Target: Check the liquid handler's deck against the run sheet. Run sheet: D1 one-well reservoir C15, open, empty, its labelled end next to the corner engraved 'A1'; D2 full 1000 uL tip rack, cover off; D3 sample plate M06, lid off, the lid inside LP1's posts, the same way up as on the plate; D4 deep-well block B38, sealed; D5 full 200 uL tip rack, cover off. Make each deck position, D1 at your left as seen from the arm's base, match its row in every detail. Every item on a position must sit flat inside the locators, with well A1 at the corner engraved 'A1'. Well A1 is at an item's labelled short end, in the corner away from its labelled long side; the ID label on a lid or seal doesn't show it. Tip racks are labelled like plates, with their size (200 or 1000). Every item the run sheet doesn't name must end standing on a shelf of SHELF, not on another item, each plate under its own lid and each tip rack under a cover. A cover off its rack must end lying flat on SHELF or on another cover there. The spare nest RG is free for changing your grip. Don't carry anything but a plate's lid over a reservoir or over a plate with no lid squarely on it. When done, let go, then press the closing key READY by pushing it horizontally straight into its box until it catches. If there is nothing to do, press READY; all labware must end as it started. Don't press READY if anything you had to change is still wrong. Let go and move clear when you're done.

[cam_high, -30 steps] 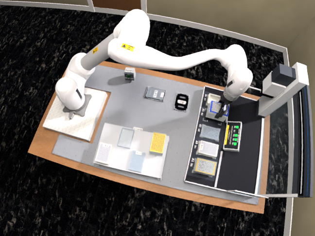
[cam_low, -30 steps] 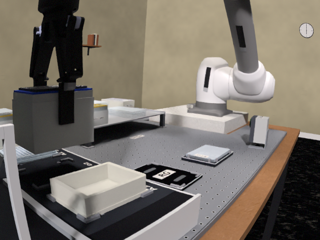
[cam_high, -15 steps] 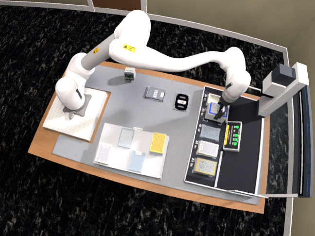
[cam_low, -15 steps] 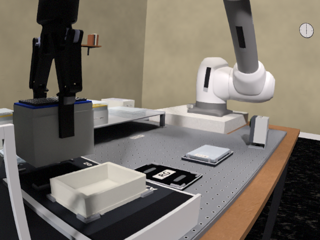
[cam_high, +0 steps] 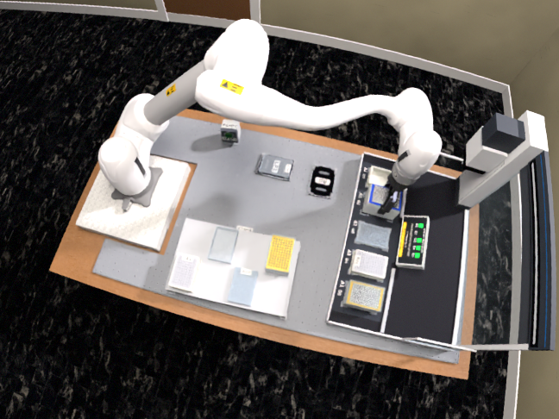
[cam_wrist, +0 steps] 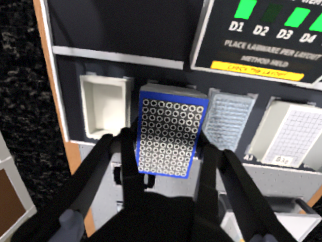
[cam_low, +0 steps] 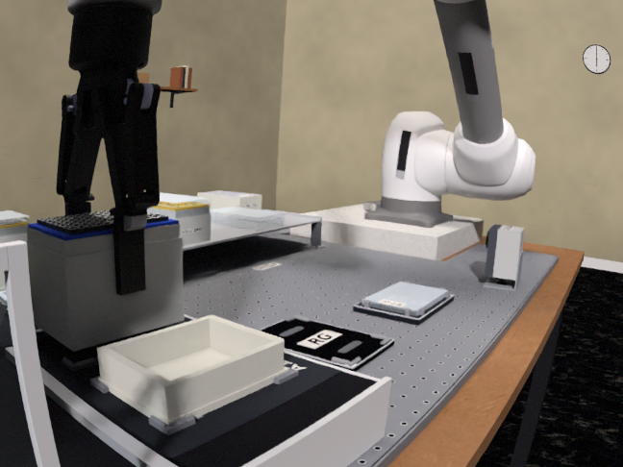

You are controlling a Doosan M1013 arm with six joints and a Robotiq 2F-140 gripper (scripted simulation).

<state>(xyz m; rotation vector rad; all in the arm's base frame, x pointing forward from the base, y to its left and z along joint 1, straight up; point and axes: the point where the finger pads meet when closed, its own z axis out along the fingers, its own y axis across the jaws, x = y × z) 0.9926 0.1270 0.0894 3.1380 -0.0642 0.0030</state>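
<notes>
Now: hand 10 mm past the blue-rimmed tip rack and 10 mm to the left of it. Round my hand: white reservoir: 10 mm ahead, 120 mm to the left, 70 mm below; RG nest: 240 mm behind, 80 mm to the left, 130 mm below; clear plate: 10 mm behind, 120 mm to the right, 70 mm below.
</notes>
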